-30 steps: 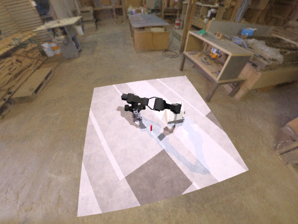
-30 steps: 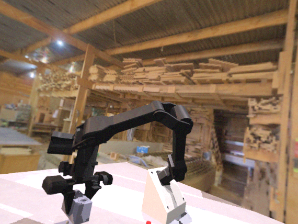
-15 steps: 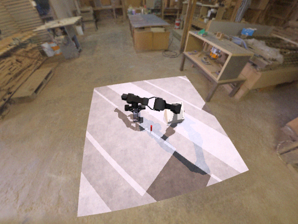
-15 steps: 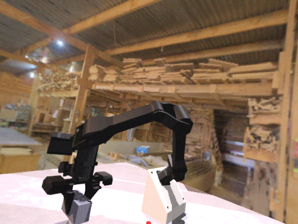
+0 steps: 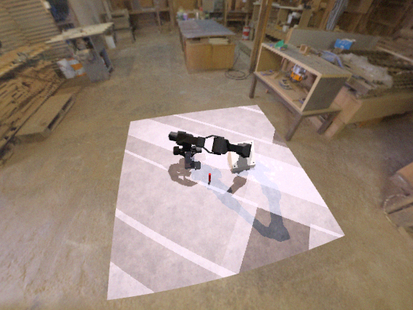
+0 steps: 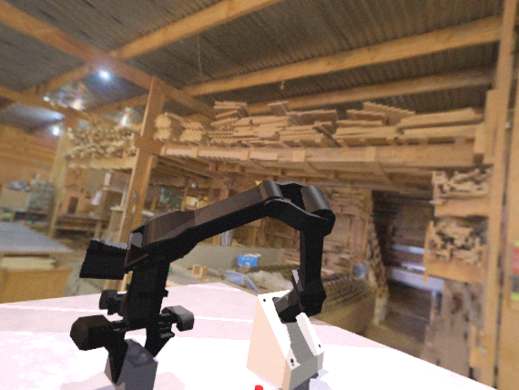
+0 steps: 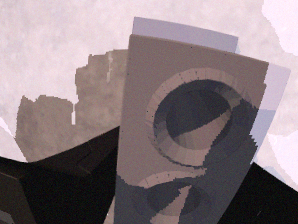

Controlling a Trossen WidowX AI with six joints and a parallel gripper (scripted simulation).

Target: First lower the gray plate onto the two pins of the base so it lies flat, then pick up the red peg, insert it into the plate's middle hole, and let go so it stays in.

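My gripper tip is now 4 cm above the base. From my gripper tip the other things lie so: red peg (13 cm behind, 17 cm to the left, 1 cm below); gray plate (3 cm above).
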